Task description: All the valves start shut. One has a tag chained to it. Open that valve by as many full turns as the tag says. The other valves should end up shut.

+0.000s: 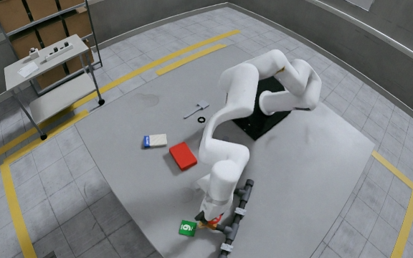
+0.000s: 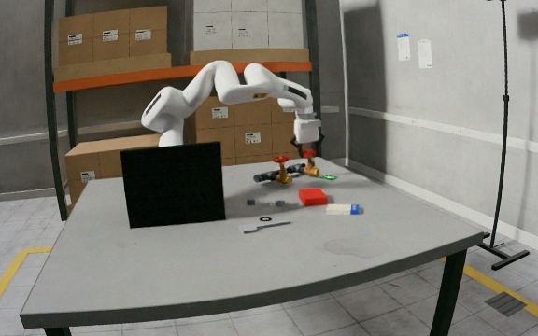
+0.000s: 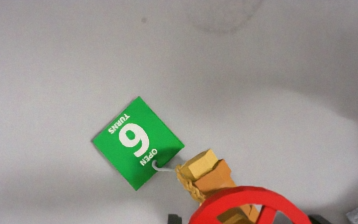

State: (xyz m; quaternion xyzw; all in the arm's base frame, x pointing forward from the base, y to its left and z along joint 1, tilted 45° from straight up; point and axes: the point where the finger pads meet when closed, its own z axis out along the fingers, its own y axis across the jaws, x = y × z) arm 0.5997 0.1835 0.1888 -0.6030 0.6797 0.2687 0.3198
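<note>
Right now my hand is 11 cm above the green tag, 7 cm short of it and 3 cm to the left of it. Also, from my hand: grey nut (32 cm to the right, 23 cm behind, 11 cm below); white-and-blue box (47 cm to the right, 11 cm below, 5 cm behind); red block (32 cm to the right, 11 cm behind, 10 cm below).
</note>
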